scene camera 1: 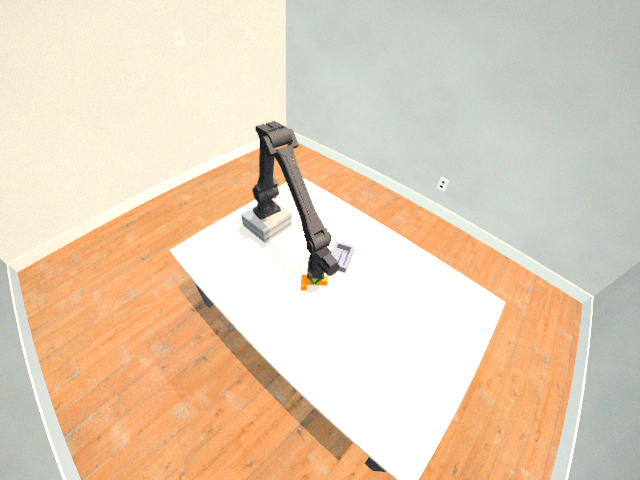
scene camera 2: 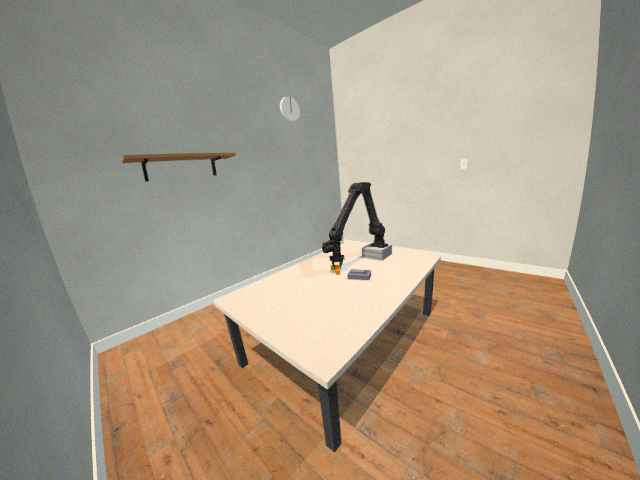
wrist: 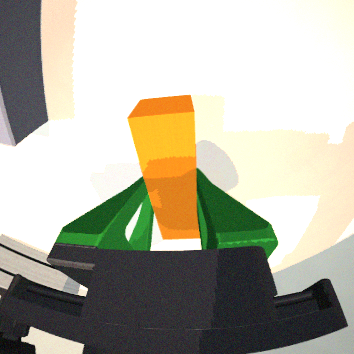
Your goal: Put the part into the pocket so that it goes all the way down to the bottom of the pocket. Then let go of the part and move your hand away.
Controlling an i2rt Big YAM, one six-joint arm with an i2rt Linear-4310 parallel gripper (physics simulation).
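Seen in the pictures: gripper, fingertip midpoint: (scene camera 1: 314, 281) (scene camera 2: 337, 270) (wrist: 173, 175); arm's base at its link origin: (scene camera 1: 267, 210) (scene camera 2: 379, 245).
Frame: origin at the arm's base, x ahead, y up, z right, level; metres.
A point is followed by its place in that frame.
The orange L-shaped part (scene camera 1: 304, 283) @[x 0.431, y -0.051, z 0.066 m] (scene camera 2: 337, 271) @[x 0.467, y -0.058, z -0.028 m] (wrist: 167, 142) @[x 0.457, y -0.051, z -0.017 m] is between the green fingers of my gripper (scene camera 1: 314, 281) @[x 0.432, y -0.073, z 0.015 m] (scene camera 2: 337, 266) @[x 0.432, y -0.073, z 0.015 m] (wrist: 173, 175) @[x 0.432, y -0.073, z 0.015 m], which is shut on it. In the wrist view its long bar points up and away from the hand. The short leg of the L is hidden there but shows at the left in scene camera 1. The part is at or close above the table; I cannot tell which. The grey-lilac pocket block (scene camera 1: 341, 267) @[x 0.452, y -0.049, z -0.115 m] (scene camera 2: 358, 277) @[x 0.430, y -0.064, z -0.187 m] stands apart from the part. Its dark side (wrist: 22, 65) @[x 0.429, y -0.064, z -0.100 m] shows at the wrist view's upper left.
The white table (scene camera 1: 387, 335) @[x 0.798, y -0.082, z -0.073 m] (scene camera 2: 320, 320) @[x 0.855, y -0.082, z -0.360 m] carries the arm's grey layered base block (scene camera 1: 266, 230) @[x 0.115, y -0.006, z 0.066 m] (scene camera 2: 375, 252) @[x 0.094, y -0.021, z -0.040 m], behind the gripper. The pocket block is the near obstacle beside the hand. A wooden wall shelf (scene camera 2: 178, 157) and a round clock (scene camera 2: 289, 108) hang away from the table.
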